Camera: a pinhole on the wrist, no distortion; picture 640 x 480 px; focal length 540.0 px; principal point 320.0 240.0 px. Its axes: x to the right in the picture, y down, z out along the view. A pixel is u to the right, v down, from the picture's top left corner.
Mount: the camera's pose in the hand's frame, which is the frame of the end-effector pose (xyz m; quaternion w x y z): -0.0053 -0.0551 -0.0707 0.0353 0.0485 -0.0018 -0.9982
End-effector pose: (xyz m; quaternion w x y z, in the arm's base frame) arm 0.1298 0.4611 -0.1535 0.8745 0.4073 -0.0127 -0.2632
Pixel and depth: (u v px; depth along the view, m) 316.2 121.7 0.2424
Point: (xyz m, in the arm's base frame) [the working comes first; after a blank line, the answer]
In the camera's frame: -0.0017 -0.0531 0.2424

0.0621 0.3544 -0.0352
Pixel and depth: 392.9 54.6 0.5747
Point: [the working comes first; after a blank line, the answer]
In the camera's frame: 0.0776 -0.1973 0.5747

-0.0562 0.2574 0.3026
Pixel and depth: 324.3 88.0 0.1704
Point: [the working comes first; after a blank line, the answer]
In the camera's frame: 0.0014 -0.0480 0.1704

0.0804 0.4003 -0.0879
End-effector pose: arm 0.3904 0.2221 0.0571 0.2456 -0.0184 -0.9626 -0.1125
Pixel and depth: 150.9 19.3 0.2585
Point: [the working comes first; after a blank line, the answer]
In the camera's frame: -0.0809 -0.1056 0.2585

0.2673 0.3195 -0.0764
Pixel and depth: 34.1 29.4 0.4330
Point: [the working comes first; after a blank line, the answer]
In the camera's frame: -0.2292 -0.1689 0.4330

0.0754 0.4310 -0.1612
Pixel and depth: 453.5 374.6 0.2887
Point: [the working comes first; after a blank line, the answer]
In the camera's frame: 0.0714 0.0720 0.2887

0.3670 0.1431 -0.1971
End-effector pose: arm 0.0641 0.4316 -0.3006 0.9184 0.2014 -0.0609 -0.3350
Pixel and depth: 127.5 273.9 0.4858
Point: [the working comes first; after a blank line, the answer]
In the camera's frame: -0.1732 0.0305 0.4858

0.0082 0.1614 0.0582
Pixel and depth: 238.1 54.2 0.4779
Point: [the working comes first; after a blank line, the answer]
In the camera's frame: -0.0725 -0.1644 0.4779

0.0369 0.3700 0.1205
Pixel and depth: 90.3 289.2 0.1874
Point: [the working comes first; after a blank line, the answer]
In the camera's frame: -0.0797 0.0171 0.1874

0.0380 0.3084 -0.2165
